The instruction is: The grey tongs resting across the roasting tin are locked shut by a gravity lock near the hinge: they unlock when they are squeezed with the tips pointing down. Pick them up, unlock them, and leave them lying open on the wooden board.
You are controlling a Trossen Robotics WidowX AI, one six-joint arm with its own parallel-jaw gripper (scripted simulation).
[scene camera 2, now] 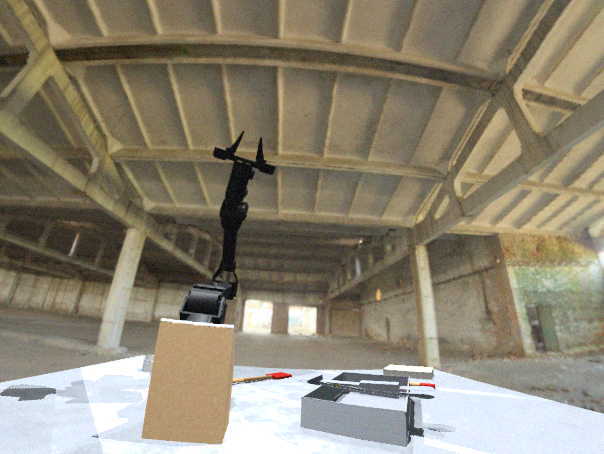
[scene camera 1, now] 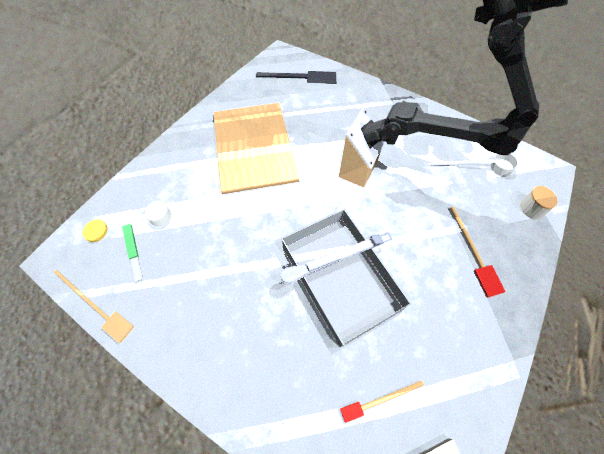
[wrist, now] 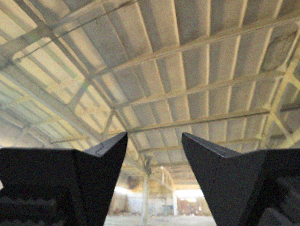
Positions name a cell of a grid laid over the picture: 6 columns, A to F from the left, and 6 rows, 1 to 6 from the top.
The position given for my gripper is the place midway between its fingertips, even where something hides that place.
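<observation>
My gripper (scene camera 2: C2), also (wrist: D4). Cork-topped jar (scene camera 1: F3), out of frame in the wrist view. Roasting tin (scene camera 1: D4). Wooden board (scene camera 1: C2).
</observation>
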